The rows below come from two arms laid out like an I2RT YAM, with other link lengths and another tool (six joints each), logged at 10 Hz.
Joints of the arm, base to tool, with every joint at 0 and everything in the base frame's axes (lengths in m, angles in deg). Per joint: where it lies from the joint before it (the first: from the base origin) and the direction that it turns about. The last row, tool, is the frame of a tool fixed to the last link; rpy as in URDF.
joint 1: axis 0 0 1 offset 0 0 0.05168
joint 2: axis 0 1 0 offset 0.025 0.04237 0.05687
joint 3: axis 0 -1 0 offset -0.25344 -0.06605 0
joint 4: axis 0 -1 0 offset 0.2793 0.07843 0.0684
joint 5: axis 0 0 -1 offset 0.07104 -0.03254 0.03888
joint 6: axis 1 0 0 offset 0.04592 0 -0.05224
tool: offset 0.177 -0.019 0.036 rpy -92.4 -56.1 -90
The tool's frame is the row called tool.
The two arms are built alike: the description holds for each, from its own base.
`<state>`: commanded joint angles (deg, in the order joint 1, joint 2, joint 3, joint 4, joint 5, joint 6); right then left.
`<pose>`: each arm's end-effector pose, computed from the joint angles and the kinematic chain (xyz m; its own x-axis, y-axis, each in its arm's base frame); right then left.
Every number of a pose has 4 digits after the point.
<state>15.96 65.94 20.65 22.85 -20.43 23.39 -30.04 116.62 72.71 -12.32 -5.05 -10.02</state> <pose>0.4041 0.1887 0.0897 0.6761 -0.6267 0.3874 -0.0328 -0.5508 -0.8340 0.5098 -0.2608 -0.0397 0.4733 -0.7395 0.4787 -0.7299 -0.6335 -0.2570</pose>
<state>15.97 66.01 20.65 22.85 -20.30 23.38 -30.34 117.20 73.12 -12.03 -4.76 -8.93</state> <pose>0.4043 0.1883 0.0892 0.6753 -0.6275 0.3876 -0.0345 -0.5518 -0.8332 0.5094 -0.2662 -0.0415 0.4538 -0.7531 0.4764 -0.7438 -0.6146 -0.2629</pose>
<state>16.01 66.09 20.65 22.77 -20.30 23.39 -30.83 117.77 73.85 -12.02 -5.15 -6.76</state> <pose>0.4040 0.1885 0.0882 0.6768 -0.6268 0.3861 -0.0365 -0.5524 -0.8328 0.5096 -0.2720 -0.0418 0.4199 -0.7797 0.4645 -0.7617 -0.5811 -0.2868</pose>
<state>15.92 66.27 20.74 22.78 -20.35 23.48 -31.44 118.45 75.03 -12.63 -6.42 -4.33</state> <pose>0.4045 0.1881 0.0877 0.6768 -0.6281 0.3839 -0.0392 -0.5514 -0.8333 0.5109 -0.2760 -0.0417 0.3861 -0.8108 0.4400 -0.7754 -0.5436 -0.3214</pose>
